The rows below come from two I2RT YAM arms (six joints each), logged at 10 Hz.
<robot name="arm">
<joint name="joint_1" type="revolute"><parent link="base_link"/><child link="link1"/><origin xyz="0.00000 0.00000 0.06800" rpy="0.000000 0.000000 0.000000"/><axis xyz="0 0 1"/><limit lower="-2.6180" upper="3.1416"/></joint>
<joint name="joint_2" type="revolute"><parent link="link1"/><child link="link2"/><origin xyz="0.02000 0.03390 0.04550" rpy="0.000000 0.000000 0.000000"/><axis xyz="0 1 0"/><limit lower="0.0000" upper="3.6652"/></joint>
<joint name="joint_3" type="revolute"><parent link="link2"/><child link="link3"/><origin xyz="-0.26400 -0.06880 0.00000" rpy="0.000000 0.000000 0.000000"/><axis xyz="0 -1 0"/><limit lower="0.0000" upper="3.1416"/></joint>
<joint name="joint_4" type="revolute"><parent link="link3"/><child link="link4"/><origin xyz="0.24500 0.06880 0.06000" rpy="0.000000 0.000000 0.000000"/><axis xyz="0 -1 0"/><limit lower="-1.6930" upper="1.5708"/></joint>
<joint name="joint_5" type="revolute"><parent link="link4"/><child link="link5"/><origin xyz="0.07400 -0.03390 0.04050" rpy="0.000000 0.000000 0.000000"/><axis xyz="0 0 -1"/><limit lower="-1.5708" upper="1.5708"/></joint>
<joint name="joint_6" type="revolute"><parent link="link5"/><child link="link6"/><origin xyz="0.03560 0.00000 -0.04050" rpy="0.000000 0.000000 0.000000"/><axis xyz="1 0 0"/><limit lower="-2.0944" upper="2.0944"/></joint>
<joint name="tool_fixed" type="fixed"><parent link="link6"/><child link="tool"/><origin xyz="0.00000 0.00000 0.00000" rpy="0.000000 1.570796 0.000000"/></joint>
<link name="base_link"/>
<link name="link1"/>
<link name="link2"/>
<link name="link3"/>
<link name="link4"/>
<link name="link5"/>
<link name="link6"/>
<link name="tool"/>
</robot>
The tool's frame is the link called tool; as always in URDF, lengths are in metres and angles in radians.
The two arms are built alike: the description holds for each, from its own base.
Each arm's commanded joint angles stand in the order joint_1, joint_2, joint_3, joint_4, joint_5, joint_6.
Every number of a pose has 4 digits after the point. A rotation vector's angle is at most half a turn.
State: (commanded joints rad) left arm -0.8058 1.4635 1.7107 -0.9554 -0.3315 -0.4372; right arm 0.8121 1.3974 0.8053 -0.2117 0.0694 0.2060
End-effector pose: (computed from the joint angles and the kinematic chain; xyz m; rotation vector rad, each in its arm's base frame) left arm 0.2136 -0.2058 0.4241 0.2413 2.2368 -0.2960; right arm 0.1994 0.2068 0.2077 -0.6869 2.3100 0.4008
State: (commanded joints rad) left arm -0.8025 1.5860 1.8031 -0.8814 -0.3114 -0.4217; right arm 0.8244 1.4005 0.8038 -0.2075 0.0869 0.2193
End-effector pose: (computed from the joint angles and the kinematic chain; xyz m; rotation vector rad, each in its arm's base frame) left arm 0.2408 -0.2335 0.4223 0.2525 2.2038 -0.3348; right arm 0.1975 0.2090 0.2068 -0.6769 2.3103 0.3931
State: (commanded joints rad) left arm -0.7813 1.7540 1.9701 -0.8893 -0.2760 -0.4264; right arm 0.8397 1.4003 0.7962 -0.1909 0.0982 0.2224
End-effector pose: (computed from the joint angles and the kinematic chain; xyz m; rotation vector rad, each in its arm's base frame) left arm 0.2760 -0.2601 0.4167 0.2471 2.2239 -0.3553; right arm 0.1946 0.2117 0.2058 -0.6821 2.2978 0.3943
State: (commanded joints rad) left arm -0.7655 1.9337 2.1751 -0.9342 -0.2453 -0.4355; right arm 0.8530 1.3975 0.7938 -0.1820 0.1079 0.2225
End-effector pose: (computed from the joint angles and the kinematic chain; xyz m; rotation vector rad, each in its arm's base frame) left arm 0.3094 -0.2853 0.4078 0.2423 2.2523 -0.3700; right arm 0.1920 0.2141 0.2065 -0.6890 2.2846 0.3953
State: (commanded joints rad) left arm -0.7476 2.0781 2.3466 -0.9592 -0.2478 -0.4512; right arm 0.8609 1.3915 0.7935 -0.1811 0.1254 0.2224
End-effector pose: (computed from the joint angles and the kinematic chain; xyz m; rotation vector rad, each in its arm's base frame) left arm 0.3375 -0.3010 0.3980 0.2025 2.2533 -0.3677; right arm 0.1904 0.2147 0.2081 -0.6861 2.2740 0.3838
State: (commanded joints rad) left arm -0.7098 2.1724 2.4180 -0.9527 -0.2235 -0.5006; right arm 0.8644 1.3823 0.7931 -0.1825 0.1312 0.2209
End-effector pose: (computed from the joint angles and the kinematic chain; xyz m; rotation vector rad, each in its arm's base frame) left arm 0.3655 -0.3036 0.3783 0.1210 2.2834 -0.3880; right arm 0.1891 0.2145 0.2103 -0.6858 2.2650 0.3828
